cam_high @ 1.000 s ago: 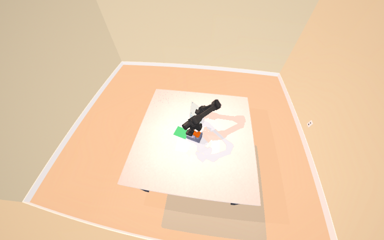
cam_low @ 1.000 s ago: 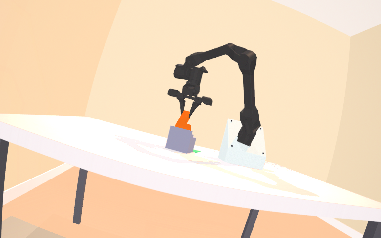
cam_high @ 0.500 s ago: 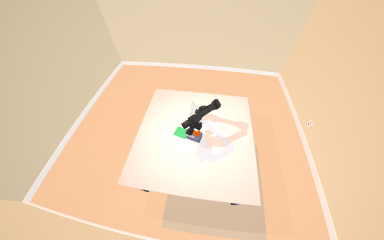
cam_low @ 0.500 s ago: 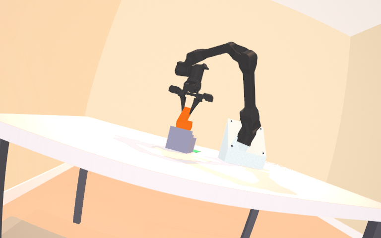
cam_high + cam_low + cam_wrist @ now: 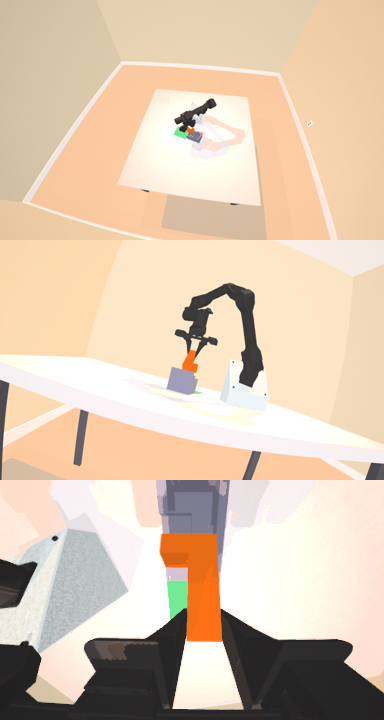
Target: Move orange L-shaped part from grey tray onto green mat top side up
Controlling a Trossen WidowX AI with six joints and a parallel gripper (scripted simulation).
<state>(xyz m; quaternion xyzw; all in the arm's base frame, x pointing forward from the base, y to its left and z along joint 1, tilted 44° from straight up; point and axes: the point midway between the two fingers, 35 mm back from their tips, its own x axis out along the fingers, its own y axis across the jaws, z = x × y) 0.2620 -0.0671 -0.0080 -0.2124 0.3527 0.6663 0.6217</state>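
Now: gripper tip 2 cm past the green mat, 7 cm to the left of it and 17 cm above it. Also, from my gripper tip: orange L-shaped part 1 cm behind, 4 cm to the left, 3 cm below.
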